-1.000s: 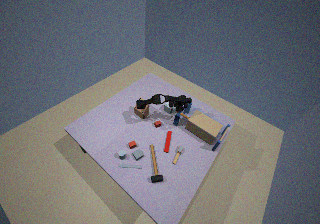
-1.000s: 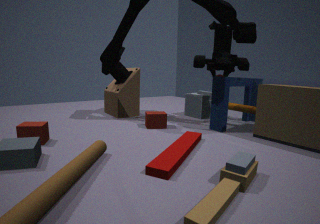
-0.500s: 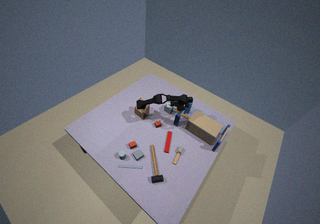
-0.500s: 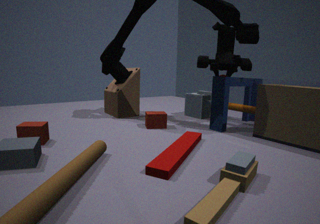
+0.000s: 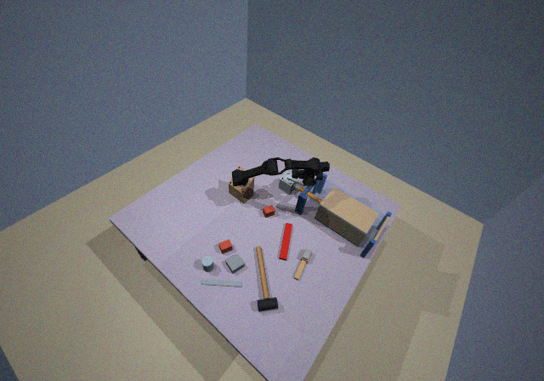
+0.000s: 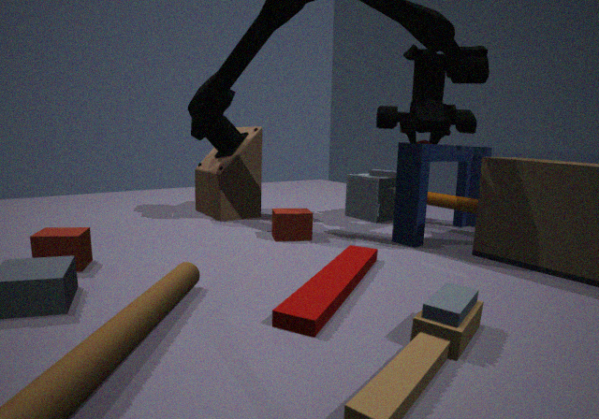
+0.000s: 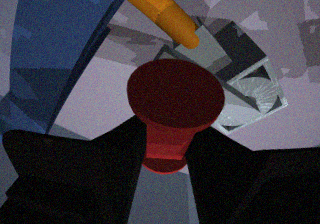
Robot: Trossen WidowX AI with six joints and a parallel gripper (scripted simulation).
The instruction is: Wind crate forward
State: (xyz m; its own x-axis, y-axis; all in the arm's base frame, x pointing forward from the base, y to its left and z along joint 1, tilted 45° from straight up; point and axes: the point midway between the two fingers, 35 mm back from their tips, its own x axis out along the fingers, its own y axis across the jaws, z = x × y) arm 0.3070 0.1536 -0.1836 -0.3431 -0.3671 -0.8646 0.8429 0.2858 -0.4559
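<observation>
Right now the winch handle is 3 cm behind my gripper tip, 2 cm to the right of it and 3 cm below it. Also, from my gripper tip: red knob 1 cm ahead, 1 cm to the right; blue front frame 7 cm ahead, 4 cm to the right, 3 cm below; grey winch 11 cm behind, 3 cm to the right, 10 cm below.
</observation>
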